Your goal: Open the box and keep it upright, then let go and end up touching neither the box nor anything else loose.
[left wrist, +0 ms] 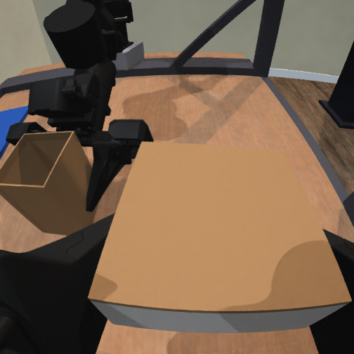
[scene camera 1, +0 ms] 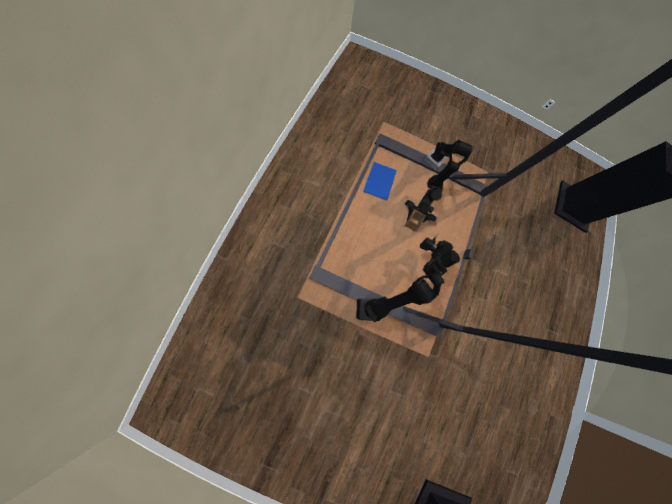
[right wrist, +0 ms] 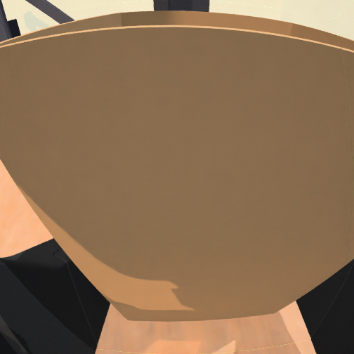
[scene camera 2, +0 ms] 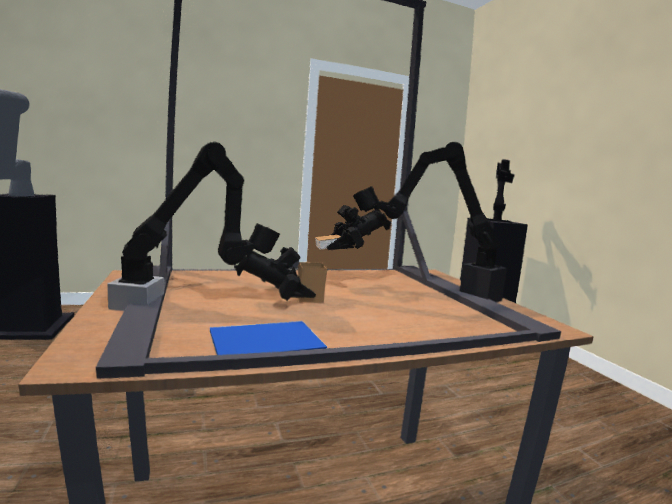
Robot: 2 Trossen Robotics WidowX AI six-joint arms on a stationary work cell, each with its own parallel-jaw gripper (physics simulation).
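Frame: origin at the left arm's base, x ahead, y left, z up, level; metres.
Seen in the pictures: left gripper, between the fingertips: (scene camera 2: 324,246); right gripper, between the fingertips: (scene camera 2: 313,292); left arm's base, origin of its link: (scene camera 1: 370,310) (scene camera 2: 485,265); right arm's base, origin of its link: (scene camera 1: 437,156) (scene camera 2: 136,280).
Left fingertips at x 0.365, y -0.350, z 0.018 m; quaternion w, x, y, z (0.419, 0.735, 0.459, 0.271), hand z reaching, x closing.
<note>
Pixels of each thing's middle, then the offset from my left fingertips to it. Level surfaces: height alone.
- brown box, middle of its body: (scene camera 2: 311,282) (scene camera 1: 414,221) 0.126 m ahead, 0.107 m left, 0.074 m down
- lid, middle of its body: (scene camera 2: 329,241) (scene camera 1: 440,242) 0.011 m back, 0.005 m left, 0.016 m up
- flat blue mat, middle of its body: (scene camera 2: 265,338) (scene camera 1: 380,180) 0.375 m ahead, 0.296 m left, 0.122 m down
- wooden table, height of its surface: 0.126 m down
The brown box (scene camera 1: 415,222) (scene camera 2: 315,283) (left wrist: 70,192) (right wrist: 180,150) is upright and open at the top, low over or on the tabletop; contact underneath cannot be told. Its hollow inside shows in the left wrist view. My right gripper (scene camera 1: 418,214) (scene camera 2: 305,291) (right wrist: 200,290) is shut on the box, one finger on each side. The lid (scene camera 2: 325,243) (left wrist: 215,215), tan on top with a pale rim, is off the box. My left gripper (scene camera 1: 438,249) (scene camera 2: 334,244) (left wrist: 208,218) is shut on the lid, holding it level above the table, higher than the box and apart from it.
A flat blue mat (scene camera 1: 379,180) (scene camera 2: 265,337) lies on the wooden table (scene camera 1: 352,238) (scene camera 2: 434,320) near the front rail in scene camera 2. Dark frame rails (scene camera 2: 336,355) edge the work area. Dark frame posts (scene camera 2: 172,135) rise at the back.
</note>
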